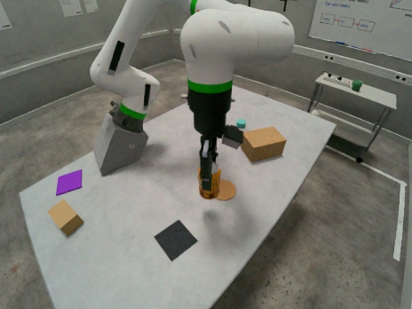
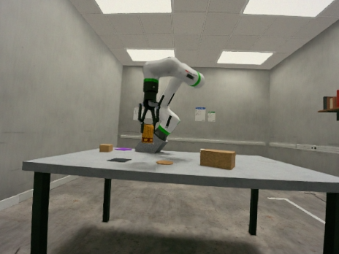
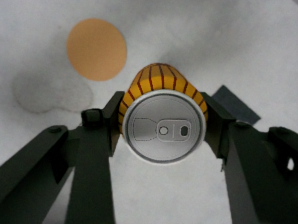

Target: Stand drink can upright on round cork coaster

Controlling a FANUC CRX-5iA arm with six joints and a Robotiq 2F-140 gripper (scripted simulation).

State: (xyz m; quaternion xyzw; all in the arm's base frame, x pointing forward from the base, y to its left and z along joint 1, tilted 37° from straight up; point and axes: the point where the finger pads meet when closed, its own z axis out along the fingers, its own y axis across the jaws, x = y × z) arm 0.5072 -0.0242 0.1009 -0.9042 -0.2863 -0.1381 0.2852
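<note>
The round cork coaster is 200 mm below my hand, 100 mm to the left of it and 30 mm behind it. Also, from my hand: dark square coaster (200 mm below, 160 mm to the right, 10 mm ahead); then cork-coloured block (420 mm to the left, 160 mm below, 70 mm behind); then drink can (30 mm below).
</note>
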